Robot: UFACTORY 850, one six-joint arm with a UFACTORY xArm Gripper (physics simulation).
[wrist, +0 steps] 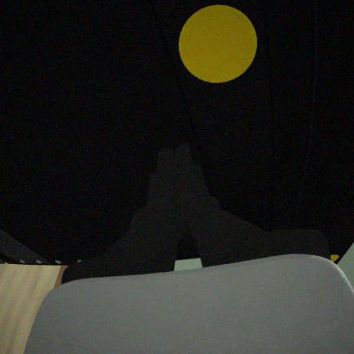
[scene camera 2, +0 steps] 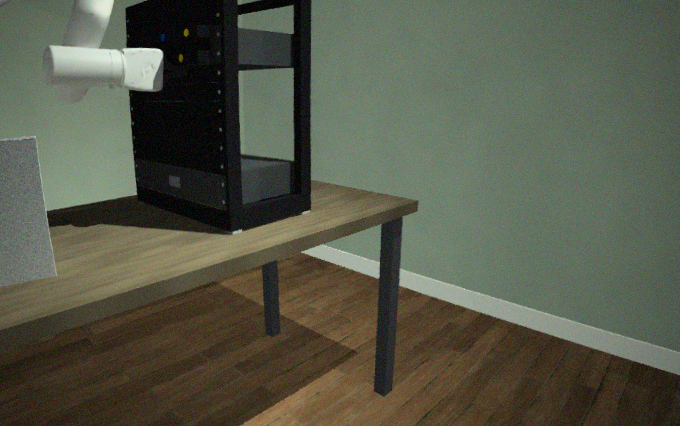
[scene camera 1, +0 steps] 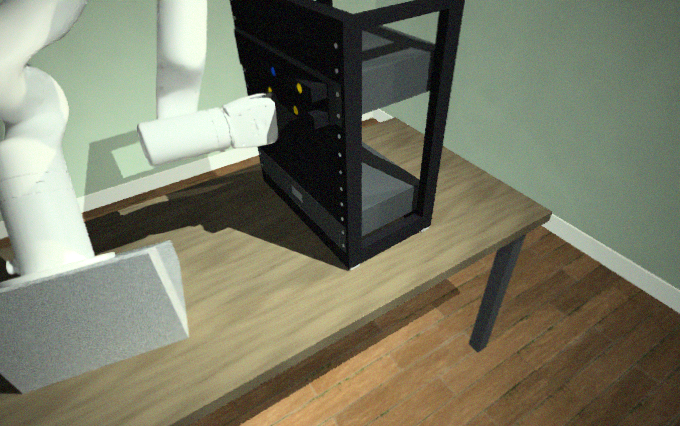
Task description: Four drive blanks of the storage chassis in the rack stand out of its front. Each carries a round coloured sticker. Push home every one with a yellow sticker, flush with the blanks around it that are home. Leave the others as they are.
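The dark rack (scene camera 1: 352, 150) (scene camera 2: 231, 125) holds the chassis with the drive blanks. A blue sticker (scene camera 1: 273, 71) (scene camera 2: 162, 37) is at the upper left. An upper yellow sticker (scene camera 1: 299, 88) (scene camera 2: 186, 32) and a lower yellow sticker (scene camera 1: 295, 109) (scene camera 2: 180, 58) are to its right. Another yellow sticker (scene camera 1: 269, 89) shows just above the white wrist. Blank edges are dark, so how far each stands out is unclear. In the wrist view, my gripper (wrist: 180, 165) is shut and empty, below and left of a large yellow sticker (wrist: 218, 43). Contact with a blank cannot be told.
The rack stands on a wooden table (scene camera 1: 240, 280) (scene camera 2: 115, 255). A grey slanted panel (scene camera 1: 100, 316) (scene camera 2: 22, 210) stands near the arm's base. The white arm (scene camera 1: 183, 137) (scene camera 2: 82, 65) reaches to the rack front. A lower grey unit (scene camera 1: 386, 198) (scene camera 2: 265, 178) sits in the rack.
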